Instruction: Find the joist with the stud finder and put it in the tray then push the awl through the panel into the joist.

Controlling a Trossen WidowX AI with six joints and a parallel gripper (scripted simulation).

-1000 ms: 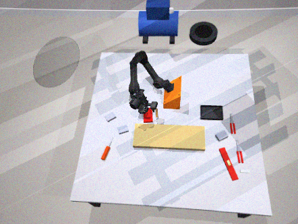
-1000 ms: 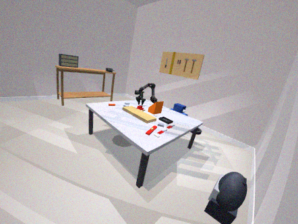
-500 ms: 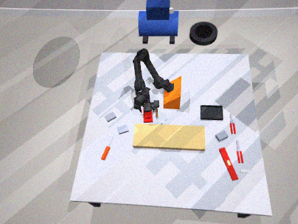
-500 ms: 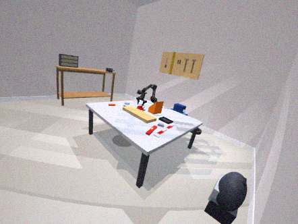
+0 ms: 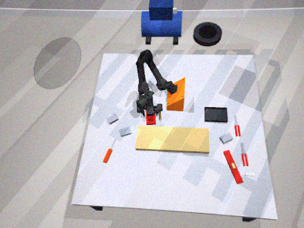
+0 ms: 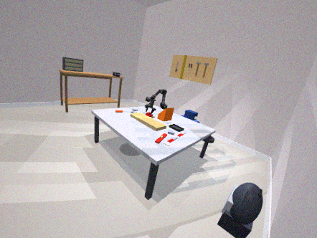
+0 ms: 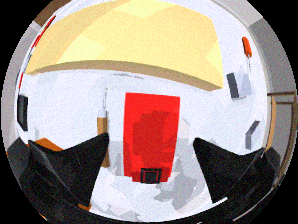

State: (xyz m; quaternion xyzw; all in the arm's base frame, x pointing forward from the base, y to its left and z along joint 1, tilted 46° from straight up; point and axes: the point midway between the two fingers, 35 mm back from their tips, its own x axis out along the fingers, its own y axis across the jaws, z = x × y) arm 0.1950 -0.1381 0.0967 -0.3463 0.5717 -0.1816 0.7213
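Now: the red stud finder 30 mm behind my gripper tip and 10 mm below it. Round my gripper tip: red level 330 mm ahead, 590 mm to the left, 40 mm below; then black tray 70 mm behind, 490 mm to the left, 40 mm below; then awl 70 mm to the left, 40 mm below.
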